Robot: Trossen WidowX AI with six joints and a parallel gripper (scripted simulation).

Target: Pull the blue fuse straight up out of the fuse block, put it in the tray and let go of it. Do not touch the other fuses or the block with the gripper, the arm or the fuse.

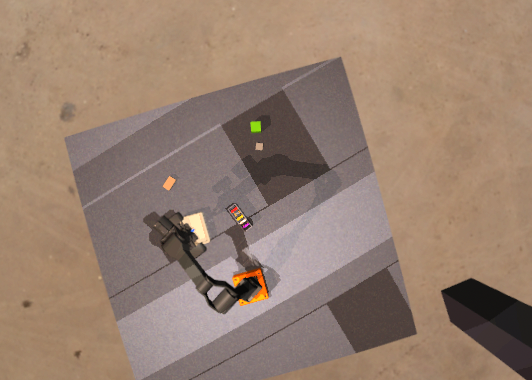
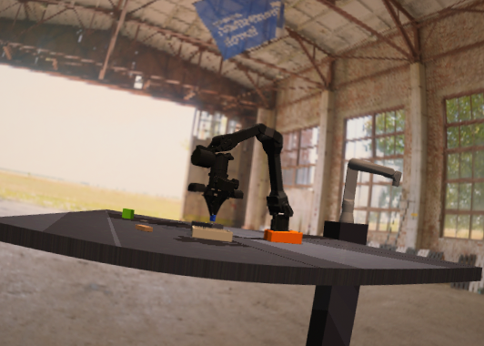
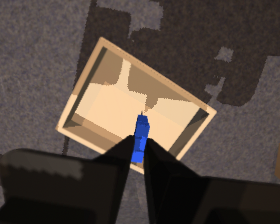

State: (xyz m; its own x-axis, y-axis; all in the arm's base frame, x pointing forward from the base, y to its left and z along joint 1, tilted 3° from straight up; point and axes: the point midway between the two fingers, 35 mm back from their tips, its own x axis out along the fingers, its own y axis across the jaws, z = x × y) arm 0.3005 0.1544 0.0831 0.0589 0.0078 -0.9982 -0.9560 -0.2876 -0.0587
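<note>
My gripper tip is now 1 cm above the blue fuse. From my gripper tip the other things lie so: tray (7 cm below).
</note>
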